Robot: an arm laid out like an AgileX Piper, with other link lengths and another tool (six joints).
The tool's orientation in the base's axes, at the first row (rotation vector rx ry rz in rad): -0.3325, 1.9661, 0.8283
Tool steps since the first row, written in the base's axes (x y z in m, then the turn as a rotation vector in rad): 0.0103, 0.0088, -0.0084, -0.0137, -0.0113, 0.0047; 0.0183, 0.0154, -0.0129, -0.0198, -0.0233, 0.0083; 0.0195, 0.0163, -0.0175, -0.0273, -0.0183, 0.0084; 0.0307, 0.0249, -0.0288, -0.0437, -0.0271, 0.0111; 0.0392, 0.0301, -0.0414, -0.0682, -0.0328, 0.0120; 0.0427, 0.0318, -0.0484, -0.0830, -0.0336, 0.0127; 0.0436, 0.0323, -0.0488, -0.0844, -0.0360, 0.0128; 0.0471, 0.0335, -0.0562, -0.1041, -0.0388, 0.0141
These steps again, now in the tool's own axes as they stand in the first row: 0.0027, -0.0026, 0.0155, 0.0020, 0.0010, -0.0182; 0.0030, -0.0039, 0.0267, 0.0009, -0.0030, -0.0315; 0.0064, -0.0058, 0.0296, 0.0052, 0.0047, -0.0332; 0.0111, -0.0102, 0.0465, 0.0105, 0.0082, -0.0509; 0.0179, -0.0161, 0.0598, 0.0218, 0.0175, -0.0713; 0.0222, -0.0197, 0.0656, 0.0288, 0.0252, -0.0819; 0.0221, -0.0200, 0.0666, 0.0292, 0.0242, -0.0845; 0.0267, -0.0240, 0.0722, 0.0380, 0.0333, -0.0999
